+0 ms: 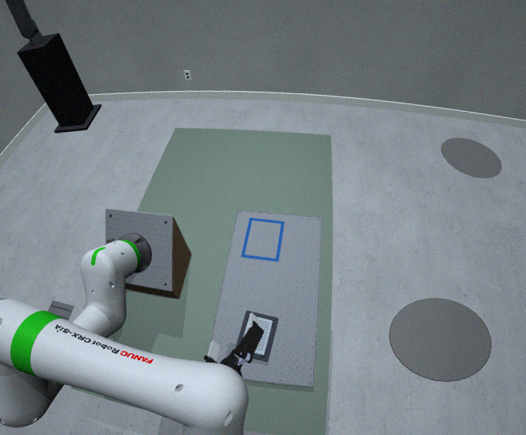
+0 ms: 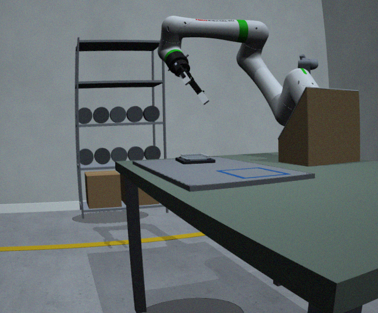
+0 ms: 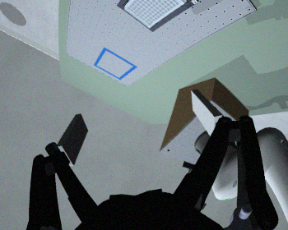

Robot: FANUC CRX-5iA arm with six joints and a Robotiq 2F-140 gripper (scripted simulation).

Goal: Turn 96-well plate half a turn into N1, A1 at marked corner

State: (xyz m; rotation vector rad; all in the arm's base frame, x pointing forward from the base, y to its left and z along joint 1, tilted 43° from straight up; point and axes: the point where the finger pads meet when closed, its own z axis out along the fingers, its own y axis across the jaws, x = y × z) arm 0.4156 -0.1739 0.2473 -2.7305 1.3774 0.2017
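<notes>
The white 96-well plate is 4 cm ahead of my hand, 5 cm to the left of it and 26 cm below it. Round my hand: dark plate nest N1 (4 cm ahead, 5 cm to the left, 27 cm below); white mark (3 cm behind, 1 cm to the right, 26 cm below).
</notes>
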